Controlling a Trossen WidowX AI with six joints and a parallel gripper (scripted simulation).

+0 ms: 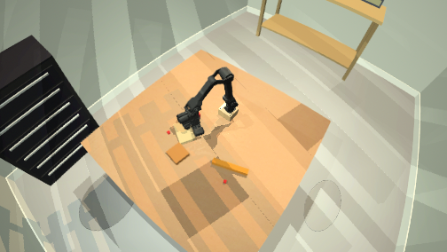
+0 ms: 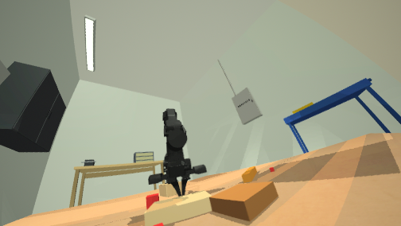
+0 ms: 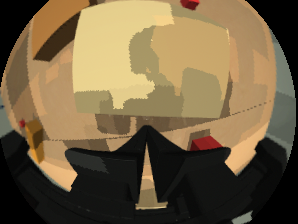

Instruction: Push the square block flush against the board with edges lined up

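Right now the cream flat piece is 70 mm ahead of my gripper tip, 30 mm to the right of it and 10 mm above it. Round my gripper tip: small red cube: 80 mm behind, 80 mm to the right, 10 mm above; then long thin orange board: 20 mm ahead, 340 mm to the left, 10 mm above; then orange square block: 200 mm ahead, 60 mm to the left, 10 mm above.
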